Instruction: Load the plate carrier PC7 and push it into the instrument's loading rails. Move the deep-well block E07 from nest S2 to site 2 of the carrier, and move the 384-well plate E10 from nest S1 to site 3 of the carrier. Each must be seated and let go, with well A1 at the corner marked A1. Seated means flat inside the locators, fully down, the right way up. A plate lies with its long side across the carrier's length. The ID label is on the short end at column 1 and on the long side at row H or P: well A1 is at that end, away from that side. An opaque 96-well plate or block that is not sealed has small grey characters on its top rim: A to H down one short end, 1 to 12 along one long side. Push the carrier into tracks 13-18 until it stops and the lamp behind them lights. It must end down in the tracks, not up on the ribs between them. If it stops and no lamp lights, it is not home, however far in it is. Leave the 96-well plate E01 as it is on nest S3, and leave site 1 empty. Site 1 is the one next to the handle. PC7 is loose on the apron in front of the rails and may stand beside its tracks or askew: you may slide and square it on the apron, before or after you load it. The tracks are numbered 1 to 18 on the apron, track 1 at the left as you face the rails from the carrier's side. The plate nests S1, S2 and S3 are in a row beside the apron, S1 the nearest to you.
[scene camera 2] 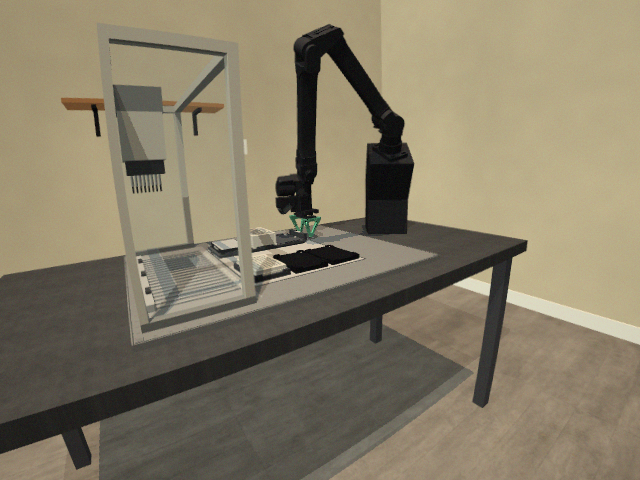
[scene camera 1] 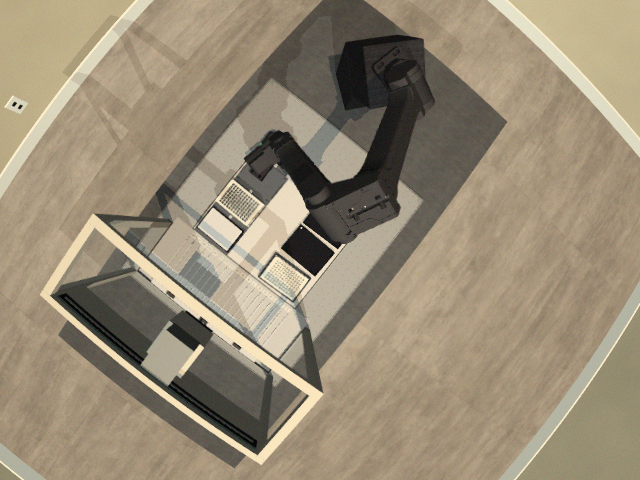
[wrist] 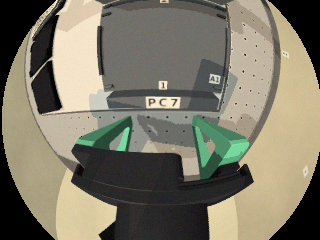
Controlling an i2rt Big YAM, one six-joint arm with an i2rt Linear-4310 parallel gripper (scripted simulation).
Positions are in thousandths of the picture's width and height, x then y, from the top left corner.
Labels:
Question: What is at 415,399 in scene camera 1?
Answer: A carrier PC7.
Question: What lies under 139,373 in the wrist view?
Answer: A nest S1.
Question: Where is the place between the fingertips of my gripper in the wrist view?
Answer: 508,498

